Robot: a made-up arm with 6 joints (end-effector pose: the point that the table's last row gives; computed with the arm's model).
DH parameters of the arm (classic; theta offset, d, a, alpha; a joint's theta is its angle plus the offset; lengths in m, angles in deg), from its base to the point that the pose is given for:
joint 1: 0 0.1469 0 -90
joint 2: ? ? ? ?
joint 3: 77.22 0 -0.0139 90
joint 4: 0 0.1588 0 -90
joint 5: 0 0 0.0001 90
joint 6: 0 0.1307 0 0
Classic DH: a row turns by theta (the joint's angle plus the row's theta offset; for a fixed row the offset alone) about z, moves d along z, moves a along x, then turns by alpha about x.
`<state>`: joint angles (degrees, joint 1 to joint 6).
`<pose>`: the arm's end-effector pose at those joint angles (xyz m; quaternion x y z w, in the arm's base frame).
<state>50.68 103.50 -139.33 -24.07 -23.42 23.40</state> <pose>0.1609 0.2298 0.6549 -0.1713 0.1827 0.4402 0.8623</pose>
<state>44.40 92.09 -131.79 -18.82 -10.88 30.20</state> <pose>0.1583 0.1661 0.6707 -0.1125 0.2801 0.4563 0.8370</pose>
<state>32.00 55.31 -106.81 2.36 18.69 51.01</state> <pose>0.0361 0.0246 0.6344 0.0752 0.4333 0.6103 0.6589</pose>
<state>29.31 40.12 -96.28 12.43 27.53 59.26</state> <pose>-0.0316 -0.0028 0.5881 0.1225 0.4533 0.6893 0.5517</pose>
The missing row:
joint 2: 7.78 0 -0.2998 0
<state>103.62 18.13 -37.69 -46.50 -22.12 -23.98</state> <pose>-0.0264 -0.0423 0.4376 -0.4249 -0.0953 0.3279 0.8384</pose>
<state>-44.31 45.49 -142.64 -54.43 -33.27 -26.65</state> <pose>-0.1669 0.2443 0.6376 -0.1355 -0.3264 -0.8423 0.4071</pose>
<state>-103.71 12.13 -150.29 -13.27 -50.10 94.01</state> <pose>0.1510 0.5220 0.3053 -0.7700 0.1169 -0.1672 0.6046</pose>
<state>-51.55 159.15 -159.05 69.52 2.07 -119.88</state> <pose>0.3638 -0.4509 0.2516 -0.0054 0.6809 -0.5615 0.4702</pose>
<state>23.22 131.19 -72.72 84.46 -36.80 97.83</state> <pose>0.3985 0.0863 0.1447 0.8946 0.0651 0.3841 0.2189</pose>
